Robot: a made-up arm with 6 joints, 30 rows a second.
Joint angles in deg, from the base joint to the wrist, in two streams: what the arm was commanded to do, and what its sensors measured. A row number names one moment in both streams.
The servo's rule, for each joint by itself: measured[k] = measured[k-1] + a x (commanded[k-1-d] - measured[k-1]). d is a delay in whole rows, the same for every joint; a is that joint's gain. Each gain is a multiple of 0.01, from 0.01 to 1. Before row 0 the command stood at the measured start. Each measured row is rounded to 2 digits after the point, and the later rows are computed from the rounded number. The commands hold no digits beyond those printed.
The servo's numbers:
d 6
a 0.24 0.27 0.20 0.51 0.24 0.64
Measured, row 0:
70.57 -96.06 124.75 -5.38 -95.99 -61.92
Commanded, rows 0 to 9:
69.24 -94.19 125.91 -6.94 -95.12 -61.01
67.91 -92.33 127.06 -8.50 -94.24 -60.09
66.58 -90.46 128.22 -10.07 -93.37 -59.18
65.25 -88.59 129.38 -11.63 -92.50 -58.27
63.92 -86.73 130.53 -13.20 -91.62 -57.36
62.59 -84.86 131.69 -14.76 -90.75 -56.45
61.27 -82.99 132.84 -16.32 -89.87 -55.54
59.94 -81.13 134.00 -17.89 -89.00 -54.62
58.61 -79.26 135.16 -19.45 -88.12 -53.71
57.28 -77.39 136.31 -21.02 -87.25 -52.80
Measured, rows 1 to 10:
70.57 -96.06 124.75 -5.38 -95.99 -61.92
70.57 -96.06 124.75 -5.38 -95.99 -61.92
70.57 -96.06 124.75 -5.38 -95.99 -61.92
70.57 -96.06 124.75 -5.38 -95.99 -61.92
70.57 -96.06 124.75 -5.38 -95.99 -61.92
70.57 -96.06 124.75 -5.38 -95.99 -61.92
70.25 -95.56 124.98 -6.18 -95.78 -61.34
69.69 -94.69 125.40 -7.36 -95.41 -60.54
68.94 -93.55 125.96 -8.74 -94.92 -59.67
68.05 -92.21 126.64 -10.21 -94.34 -58.77

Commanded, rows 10 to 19:
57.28 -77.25 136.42 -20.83 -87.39 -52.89
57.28 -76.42 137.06 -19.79 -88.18 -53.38
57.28 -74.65 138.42 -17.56 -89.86 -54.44
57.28 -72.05 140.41 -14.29 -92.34 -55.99
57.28 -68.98 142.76 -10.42 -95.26 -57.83
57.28 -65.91 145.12 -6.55 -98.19 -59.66
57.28 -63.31 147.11 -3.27 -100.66 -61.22
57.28 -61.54 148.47 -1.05 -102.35 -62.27
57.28 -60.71 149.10 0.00 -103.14 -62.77
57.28 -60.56 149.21 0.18 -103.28 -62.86
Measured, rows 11 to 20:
67.06 -90.73 127.42 -11.73 -93.69 -57.87
65.99 -89.15 128.27 -13.28 -92.98 -56.96
64.86 -87.49 129.18 -14.83 -92.23 -56.05
63.68 -85.77 130.14 -16.39 -91.45 -55.13
62.46 -84.01 131.14 -17.95 -90.65 -54.22
61.22 -82.22 132.17 -19.52 -89.83 -53.31
60.27 -80.88 133.02 -20.19 -89.24 -53.04
59.55 -79.68 133.83 -19.99 -88.99 -53.26
59.01 -78.32 134.75 -18.75 -89.20 -54.02
58.59 -76.63 135.88 -16.48 -89.95 -55.28

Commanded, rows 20 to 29:
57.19 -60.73 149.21 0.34 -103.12 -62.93
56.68 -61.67 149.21 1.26 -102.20 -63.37
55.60 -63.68 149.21 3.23 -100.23 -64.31
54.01 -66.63 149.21 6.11 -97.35 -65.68
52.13 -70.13 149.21 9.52 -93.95 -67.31
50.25 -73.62 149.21 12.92 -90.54 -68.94
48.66 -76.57 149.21 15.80 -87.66 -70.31
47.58 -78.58 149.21 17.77 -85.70 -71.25
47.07 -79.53 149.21 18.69 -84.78 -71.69
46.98 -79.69 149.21 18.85 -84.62 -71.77
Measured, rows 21 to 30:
58.28 -74.56 137.26 -13.39 -91.22 -56.91
58.04 -72.22 138.83 -9.90 -92.89 -58.67
57.86 -69.81 140.49 -6.52 -94.75 -60.30
57.72 -67.58 142.09 -3.73 -96.57 -61.56
57.61 -65.73 143.49 -1.83 -98.15 -62.33
57.53 -64.33 144.63 -0.80 -99.38 -62.67
57.45 -63.36 145.55 -0.22 -100.28 -62.84
57.27 -62.90 146.28 0.53 -100.74 -63.18
56.87 -63.11 146.87 1.91 -100.62 -63.90
56.18 -64.06 147.34 4.05 -99.84 -65.04

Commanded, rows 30 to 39:
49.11 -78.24 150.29 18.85 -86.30 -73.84
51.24 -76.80 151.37 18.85 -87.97 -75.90
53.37 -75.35 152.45 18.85 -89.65 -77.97
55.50 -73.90 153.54 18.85 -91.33 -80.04
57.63 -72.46 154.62 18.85 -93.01 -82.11
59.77 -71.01 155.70 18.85 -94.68 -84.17
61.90 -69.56 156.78 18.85 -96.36 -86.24
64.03 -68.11 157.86 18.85 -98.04 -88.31
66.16 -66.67 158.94 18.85 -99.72 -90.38
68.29 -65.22 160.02 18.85 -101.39 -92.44
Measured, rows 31 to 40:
55.21 -65.70 147.71 6.84 -98.43 -66.49
54.02 -67.84 148.01 9.94 -96.54 -68.06
52.73 -70.20 148.25 12.93 -94.41 -69.50
51.49 -72.46 148.44 15.40 -92.32 -70.62
50.43 -74.37 148.59 17.08 -90.51 -71.30
49.60 -75.81 148.71 17.98 -89.10 -71.60
49.48 -76.47 149.03 18.42 -88.43 -73.03
49.90 -76.56 149.50 18.64 -88.32 -74.87
50.73 -76.23 150.09 18.75 -88.64 -76.85
51.87 -75.60 150.78 18.80 -89.29 -78.89

